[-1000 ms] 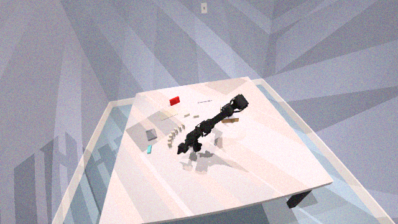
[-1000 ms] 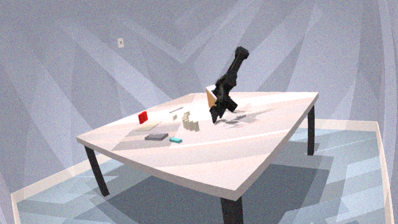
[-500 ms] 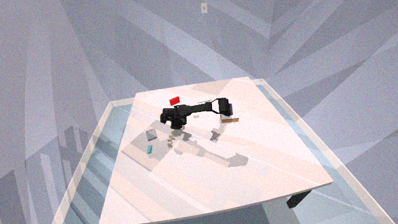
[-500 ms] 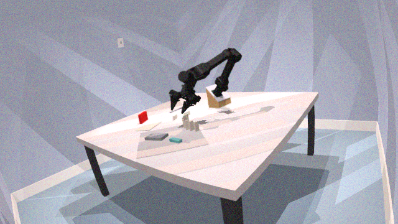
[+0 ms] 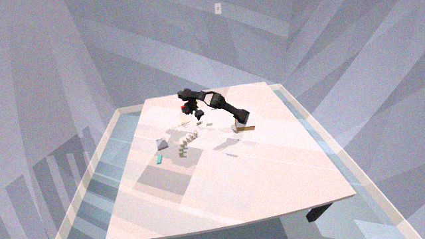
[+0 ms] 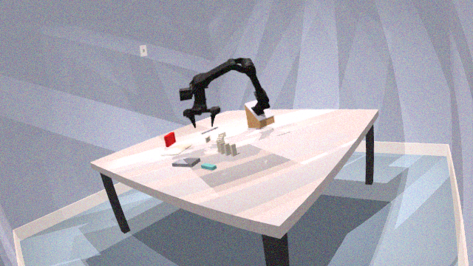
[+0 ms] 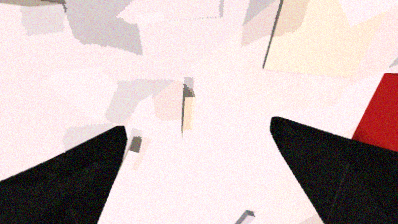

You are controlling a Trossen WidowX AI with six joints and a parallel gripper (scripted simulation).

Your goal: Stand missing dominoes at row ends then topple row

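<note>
Now: gripper tip 15 cm short of the cream flat sheet, 7 cm to the left of it and 8 cm above it. Also, from my gripper tip: thin dark stick: 19 cm behind, 20 cm to the right, 8 cm below; grey slab: 25 cm ahead, 17 cm to the left, 8 cm below; red block: 9 cm ahead, 22 cm to the right, 5 cm below.
</note>
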